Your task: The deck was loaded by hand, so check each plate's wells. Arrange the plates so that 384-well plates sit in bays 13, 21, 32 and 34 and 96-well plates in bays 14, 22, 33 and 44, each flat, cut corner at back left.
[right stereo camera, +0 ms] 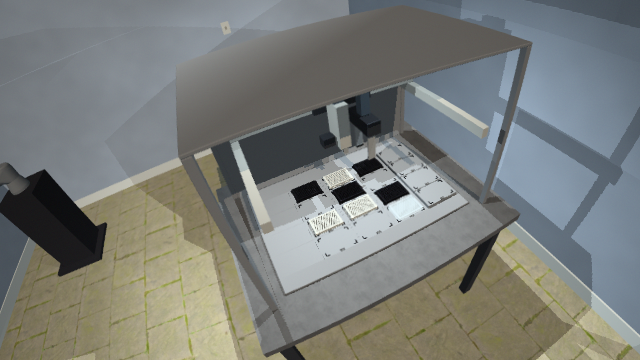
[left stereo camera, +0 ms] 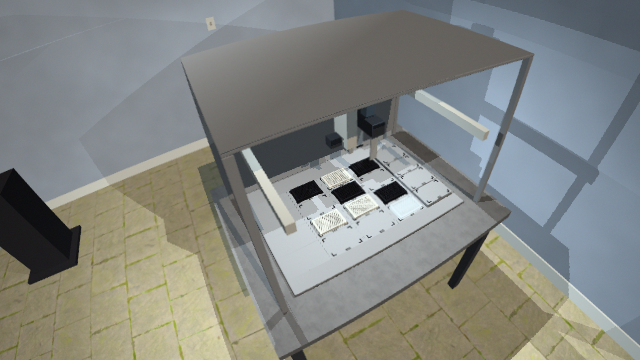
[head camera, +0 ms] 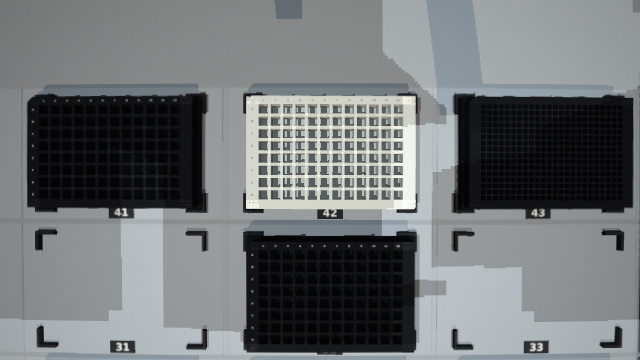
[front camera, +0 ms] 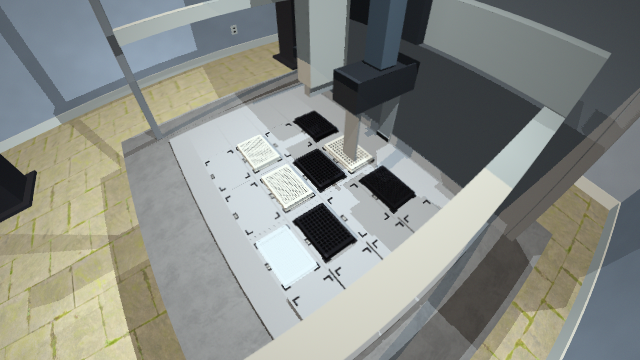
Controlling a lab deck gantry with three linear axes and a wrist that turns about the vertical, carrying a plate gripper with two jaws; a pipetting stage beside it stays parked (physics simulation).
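In the head view, a black 96-well plate sits in bay 41, a white 96-well plate in 42, a black 384-well plate in 43 and a black 96-well plate in 32. Bays 31 and 33 hold no plate. Further forward in the front view are two white plates, a coarse-welled black plate and a pale plate, whose wells I cannot read. My gripper is open and empty above the deck's back half, its jaws wide apart.
The parked pipetting stage stands behind and beside my gripper. A pale side rail crosses the front view. A raised board with bay corner marks lies at the deck's right side. An enclosure roof covers the deck.
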